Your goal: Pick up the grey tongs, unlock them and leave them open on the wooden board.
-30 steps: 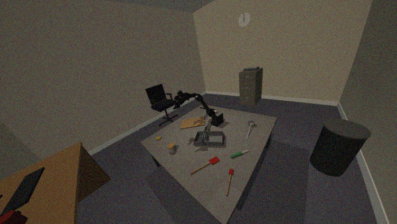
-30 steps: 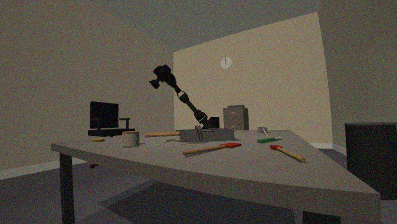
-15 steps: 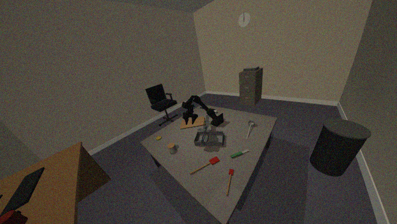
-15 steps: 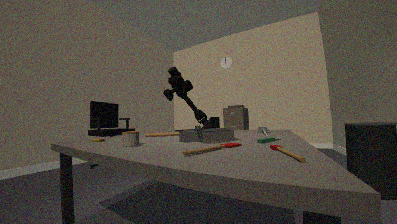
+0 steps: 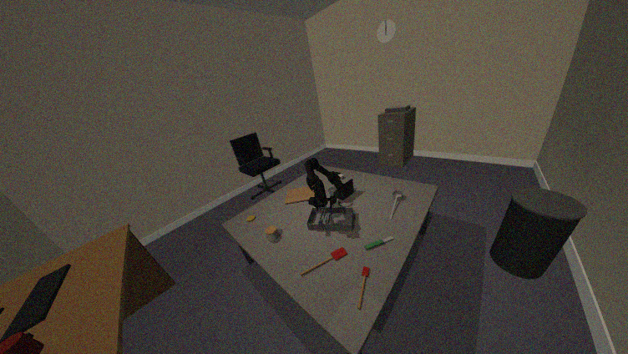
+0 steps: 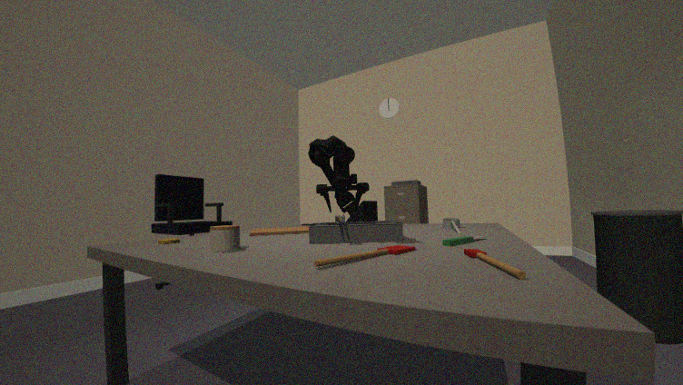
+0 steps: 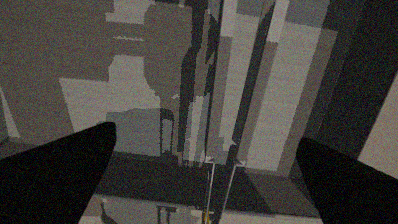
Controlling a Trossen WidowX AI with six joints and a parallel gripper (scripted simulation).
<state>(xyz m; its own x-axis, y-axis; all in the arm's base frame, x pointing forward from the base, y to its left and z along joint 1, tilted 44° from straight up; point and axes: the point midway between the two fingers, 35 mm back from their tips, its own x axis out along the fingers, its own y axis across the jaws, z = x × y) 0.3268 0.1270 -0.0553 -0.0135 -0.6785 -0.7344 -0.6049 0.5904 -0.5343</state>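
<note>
My gripper tip is 2 cm past the roasting tin, 3 cm to the right of it and 7 cm above it. The rest, counted from my gripper tip: yellow disc (37 cm ahead, 53 cm to the right, 9 cm below); wooden board (14 cm behind, 43 cm to the right, 9 cm below); green-handled tool (5 cm behind, 40 cm to the left, 9 cm below).
</note>
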